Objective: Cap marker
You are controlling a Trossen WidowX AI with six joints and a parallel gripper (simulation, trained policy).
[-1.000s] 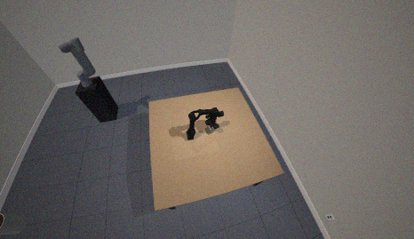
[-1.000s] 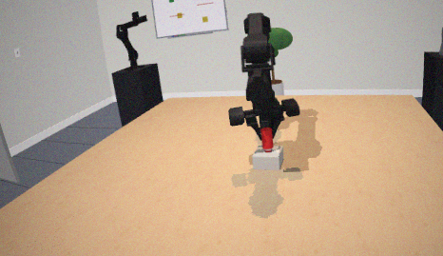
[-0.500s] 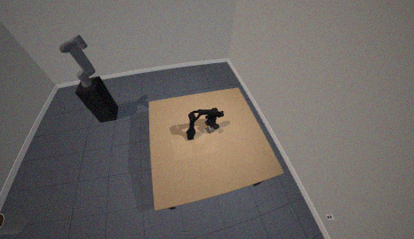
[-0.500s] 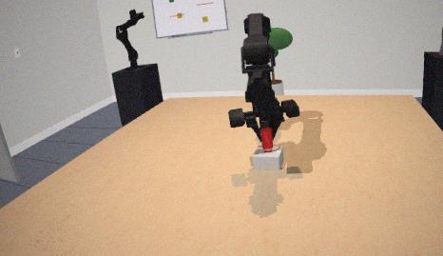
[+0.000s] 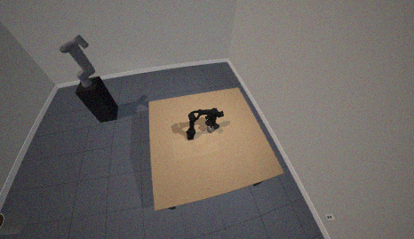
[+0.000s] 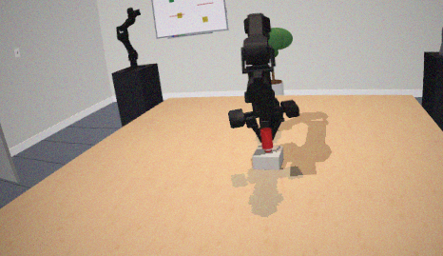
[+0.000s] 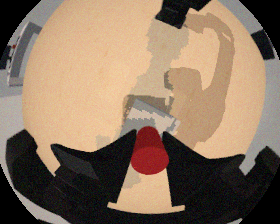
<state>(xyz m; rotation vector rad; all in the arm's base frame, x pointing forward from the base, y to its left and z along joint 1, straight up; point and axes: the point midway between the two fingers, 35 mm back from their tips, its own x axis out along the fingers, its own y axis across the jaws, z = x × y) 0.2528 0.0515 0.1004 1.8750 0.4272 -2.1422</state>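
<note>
Now: the red cap 10 mm ahead of my gripper tip and 10 mm above it. Also, from my gripper tip: red marker 10 mm to the left, 10 mm ahead, 10 mm above; then white holder block 50 mm below, 10 mm to the left, 10 mm ahead.
</note>
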